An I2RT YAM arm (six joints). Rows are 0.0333 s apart.
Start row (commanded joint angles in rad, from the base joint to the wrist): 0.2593, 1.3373, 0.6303, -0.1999, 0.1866, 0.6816
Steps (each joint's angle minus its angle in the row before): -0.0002, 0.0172, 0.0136, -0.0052, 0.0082, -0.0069; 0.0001, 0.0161, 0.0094, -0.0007, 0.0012, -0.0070; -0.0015, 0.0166, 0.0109, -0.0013, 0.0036, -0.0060; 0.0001, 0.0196, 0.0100, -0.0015, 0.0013, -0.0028; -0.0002, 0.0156, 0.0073, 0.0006, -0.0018, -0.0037; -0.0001, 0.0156, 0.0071, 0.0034, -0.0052, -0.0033; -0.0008, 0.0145, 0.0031, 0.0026, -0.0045, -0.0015; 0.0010, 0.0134, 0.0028, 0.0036, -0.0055, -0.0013; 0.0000, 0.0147, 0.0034, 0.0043, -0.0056, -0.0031; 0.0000, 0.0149, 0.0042, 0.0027, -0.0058, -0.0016; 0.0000, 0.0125, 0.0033, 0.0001, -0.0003, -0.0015; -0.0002, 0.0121, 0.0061, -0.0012, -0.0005, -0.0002; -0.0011, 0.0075, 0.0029, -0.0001, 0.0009, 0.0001; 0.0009, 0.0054, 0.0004, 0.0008, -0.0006, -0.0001; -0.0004, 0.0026, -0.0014, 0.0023, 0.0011, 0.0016; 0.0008, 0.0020, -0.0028, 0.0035, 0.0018, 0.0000; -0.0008, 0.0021, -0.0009, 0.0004, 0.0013, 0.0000; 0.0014, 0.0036, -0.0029, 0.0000, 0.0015, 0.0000; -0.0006, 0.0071, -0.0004, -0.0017, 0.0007, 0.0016; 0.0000, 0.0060, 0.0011, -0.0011, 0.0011, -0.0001; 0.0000, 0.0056, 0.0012, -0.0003, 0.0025, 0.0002; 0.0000, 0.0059, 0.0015, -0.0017, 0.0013, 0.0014; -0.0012, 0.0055, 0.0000, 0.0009, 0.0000, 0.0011
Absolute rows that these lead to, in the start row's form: 0.2591, 1.3545, 0.6439, -0.2051, 0.1948, 0.6747; 0.2592, 1.3706, 0.6533, -0.2058, 0.1960, 0.6677; 0.2577, 1.3872, 0.6642, -0.2071, 0.1996, 0.6617; 0.2578, 1.4068, 0.6742, -0.2086, 0.2009, 0.6589; 0.2576, 1.4224, 0.6815, -0.2080, 0.1991, 0.6552; 0.2575, 1.4380, 0.6886, -0.2046, 0.1939, 0.6519; 0.2567, 1.4525, 0.6917, -0.2020, 0.1894, 0.6504; 0.2577, 1.4659, 0.6945, -0.1984, 0.1839, 0.6491; 0.2577, 1.4806, 0.6979, -0.1941, 0.1783, 0.6460; 0.2577, 1.4955, 0.7021, -0.1914, 0.1725, 0.6444; 0.2577, 1.5080, 0.7054, -0.1913, 0.1722, 0.6429; 0.2575, 1.5201, 0.7115, -0.1925, 0.1717, 0.6427; 0.2564, 1.5276, 0.7144, -0.1926, 0.1726, 0.6428; 0.2573, 1.5330, 0.7148, -0.1918, 0.1720, 0.6427; 0.2569, 1.5356, 0.7134, -0.1895, 0.1731, 0.6443; 0.2577, 1.5376, 0.7106, -0.1860, 0.1749, 0.6443; 0.2569, 1.5397, 0.7097, -0.1856, 0.1762, 0.6443; 0.2583, 1.5433, 0.7068, -0.1856, 0.1777, 0.6443; 0.2577, 1.5504, 0.7064, -0.1873, 0.1784, 0.6459; 0.2577, 1.5564, 0.7075, -0.1884, 0.1795, 0.6458; 0.2577, 1.5620, 0.7087, -0.1887, 0.1820, 0.6460; 0.2577, 1.5679, 0.7102, -0.1904, 0.1833, 0.6474; 0.2565, 1.5734, 0.7102, -0.1895, 0.1833, 0.6485
